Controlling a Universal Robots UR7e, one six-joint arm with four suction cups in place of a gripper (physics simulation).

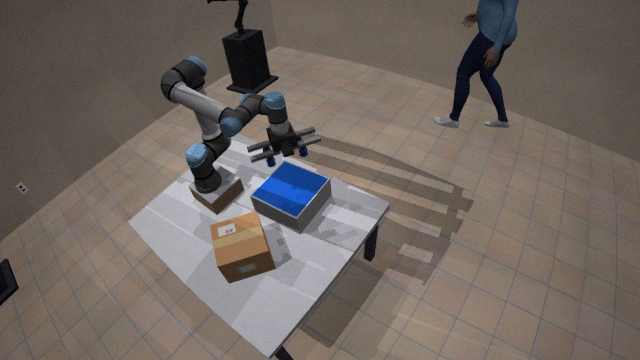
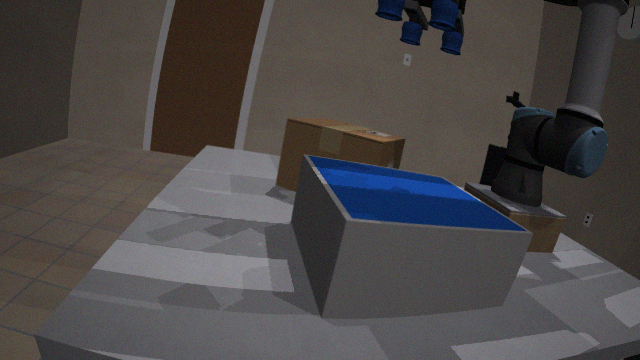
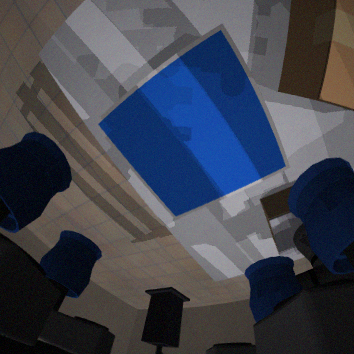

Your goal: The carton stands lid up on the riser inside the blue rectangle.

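The brown carton (image 1: 243, 247) (image 2: 304, 150) (image 3: 306, 55) stands on the table beside the riser, not on it. A tape strip and a white label show on its top face. The riser (image 1: 276, 215) (image 2: 425, 270) is a grey box with a light rim. The blue rectangle (image 1: 292, 189) (image 2: 415, 197) (image 3: 200, 125) covers its top, crossed by light and shadow, with nothing standing on it. My gripper (image 1: 285, 151) (image 2: 425, 22) (image 3: 175, 232), with four blue suction cups, is open and empty. It hangs above the far side of the riser, apart from riser and carton.
The white table (image 1: 270, 320) (image 2: 200, 280) carries the arm's base block (image 1: 227, 199) (image 2: 542, 232) near the riser. A black pedestal (image 1: 248, 62) (image 3: 163, 320) stands on the floor behind. A person (image 1: 482, 65) stands further back. A brown door (image 2: 207, 75) is beyond the table.
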